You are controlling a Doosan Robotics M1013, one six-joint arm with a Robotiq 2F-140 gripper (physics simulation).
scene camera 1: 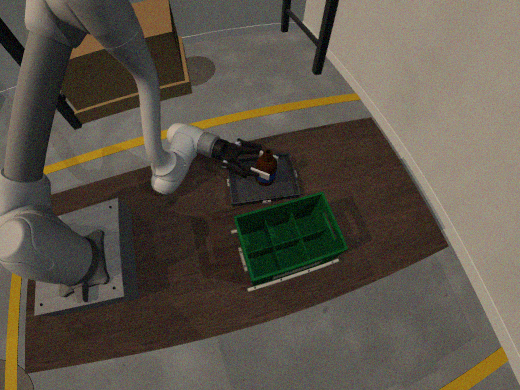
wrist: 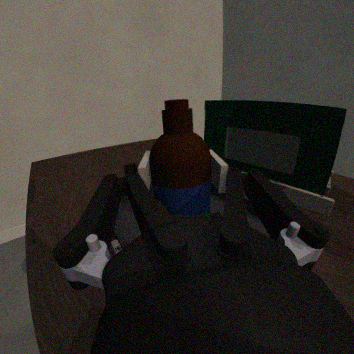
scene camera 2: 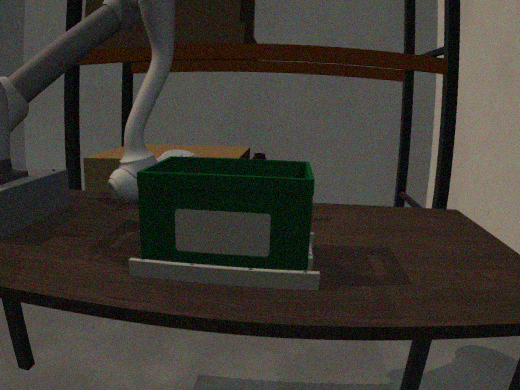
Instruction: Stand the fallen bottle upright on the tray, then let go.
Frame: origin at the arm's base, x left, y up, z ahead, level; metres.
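Where they show: gripper, fingertip midpoint: point(scene camera 1: 273, 168); arm's base, origin of the base link: point(scene camera 1: 83, 263).
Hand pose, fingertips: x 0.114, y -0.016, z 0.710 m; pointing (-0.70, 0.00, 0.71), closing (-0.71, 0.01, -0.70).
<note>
Things, the pixels of their top centre, and the offset from my fingertips. "pt": a spot on its surface instead. Level surfaces: height alone.
- brown bottle, middle of its top: point(wrist: 180, 99) point(scene camera 1: 267, 152) dy +0.078, dx +0.019, dz -0.019 m
- dark grey tray, surface spot: point(scene camera 1: 245, 193) pt dy -0.079, dx -0.019, dz -0.115 m
- green crate, middle of its top: point(scene camera 2: 231, 165) point(wrist: 276, 104) point(scene camera 1: 291, 233) dy +0.091, dx -0.261, dz -0.064 m
- brown table, its level: dy -0.084 m
A brown bottle point(scene camera 1: 267, 163) point(wrist: 180, 160) with a blue label stands upright over the dark grey tray point(scene camera 1: 245, 193), neck up. In scene camera 2, the cap of the bottle point(scene camera 2: 259, 156) shows above the crate's back edge, and the rest is hidden. My gripper point(scene camera 1: 264, 165) point(wrist: 178, 160) is shut on the bottle, with one light finger pad on each side of its body. The gripper lies nearly level, reaching in from the robot's side. The bottle's base is hard to see, so I cannot tell whether it touches the tray.
A green crate point(scene camera 1: 256, 277) point(scene camera 2: 225, 192) point(wrist: 215, 117) with compartments stands close beside the tray, between pale rails point(scene camera 1: 293, 274) point(scene camera 2: 224, 274) on the brown table point(scene camera 1: 170, 300) point(scene camera 2: 440, 300). A cardboard box point(scene camera 2: 170, 151) and a rack with dark posts point(scene camera 2: 406, 135) stand beyond the table.
</note>
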